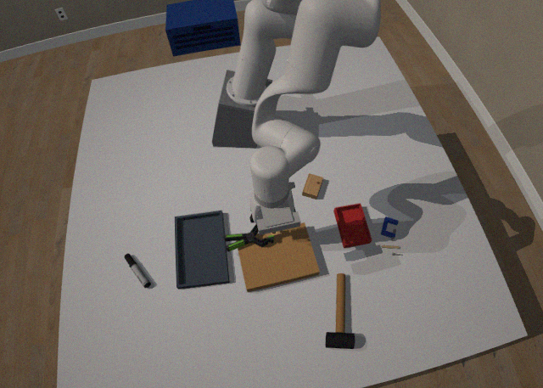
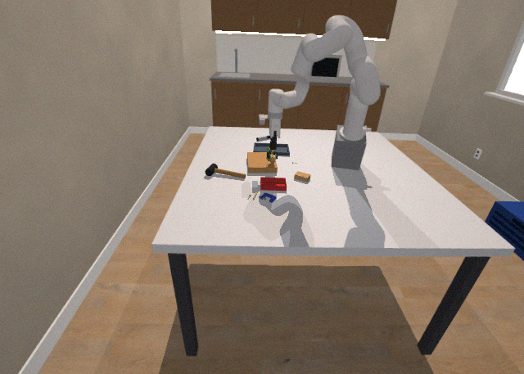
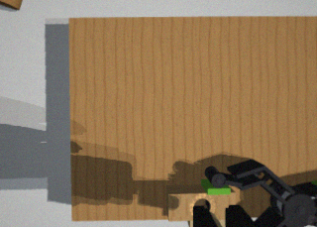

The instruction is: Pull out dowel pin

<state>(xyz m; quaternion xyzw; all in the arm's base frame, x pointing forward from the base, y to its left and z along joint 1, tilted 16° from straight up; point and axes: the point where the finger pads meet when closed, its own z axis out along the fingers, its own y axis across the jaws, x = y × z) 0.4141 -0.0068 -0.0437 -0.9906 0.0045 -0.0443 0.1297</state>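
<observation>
The red box is 20 mm ahead of my hand, 230 mm to the left of it and 110 mm below it. Round my hand: grey tray: 20 mm behind, 210 mm to the right, 110 mm below; small wooden block: 70 mm below; dowel pin: 20 mm below.
</observation>
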